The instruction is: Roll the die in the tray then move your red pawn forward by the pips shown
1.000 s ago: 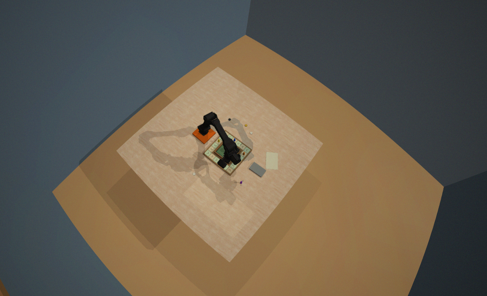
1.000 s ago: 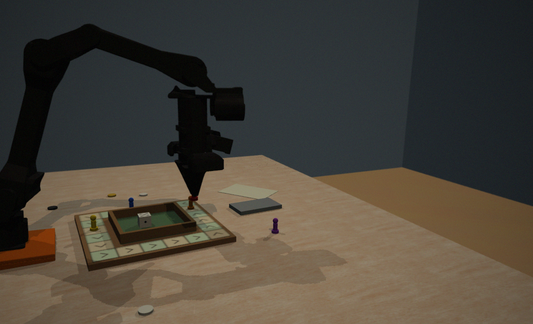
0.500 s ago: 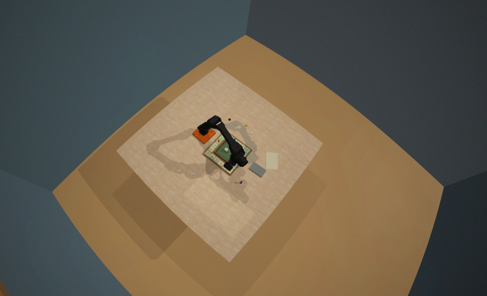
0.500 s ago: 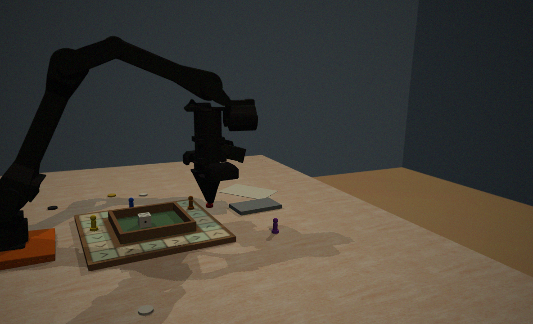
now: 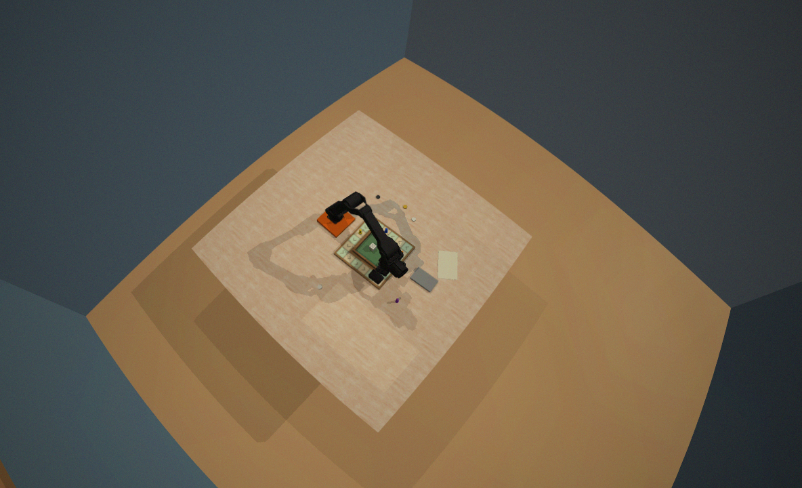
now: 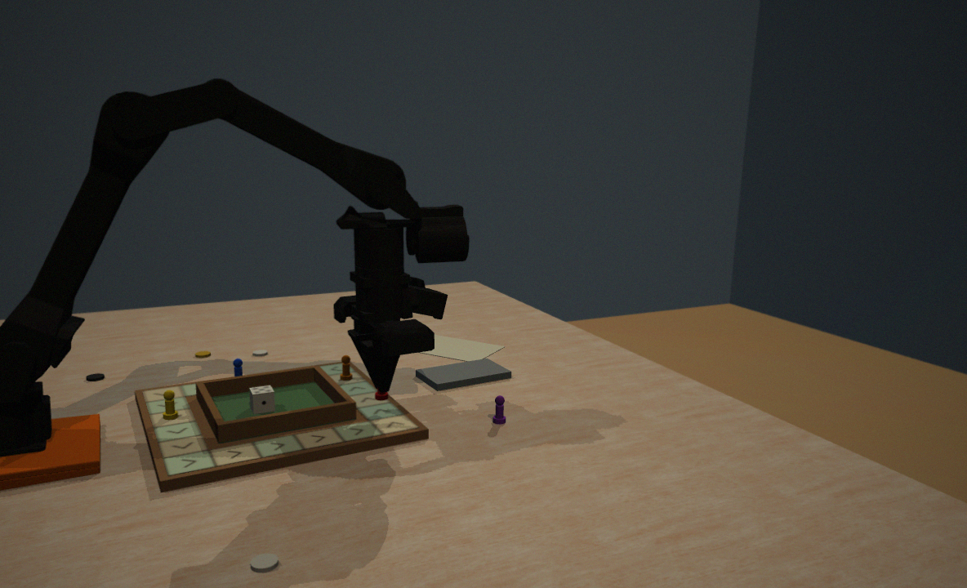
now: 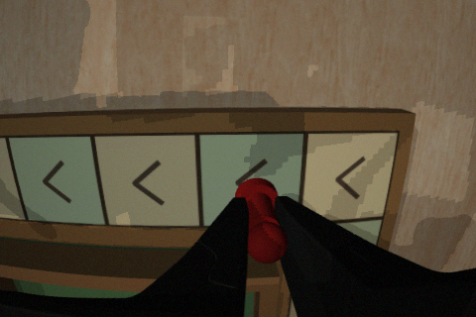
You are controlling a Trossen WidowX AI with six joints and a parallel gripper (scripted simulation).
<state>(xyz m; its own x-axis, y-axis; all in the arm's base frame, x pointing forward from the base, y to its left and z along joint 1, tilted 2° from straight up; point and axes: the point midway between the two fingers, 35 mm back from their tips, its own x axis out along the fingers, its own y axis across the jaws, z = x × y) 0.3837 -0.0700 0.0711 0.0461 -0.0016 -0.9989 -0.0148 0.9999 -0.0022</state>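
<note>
My gripper tip is now 1 cm below the red pawn. From my gripper tip the other things lie so: orange pawn: 13 cm to the left, 1 cm below; then purple pawn: 13 cm ahead, 6 cm to the right, 2 cm below; then green tray: 12 cm behind, 6 cm to the left, 3 cm below.
</note>
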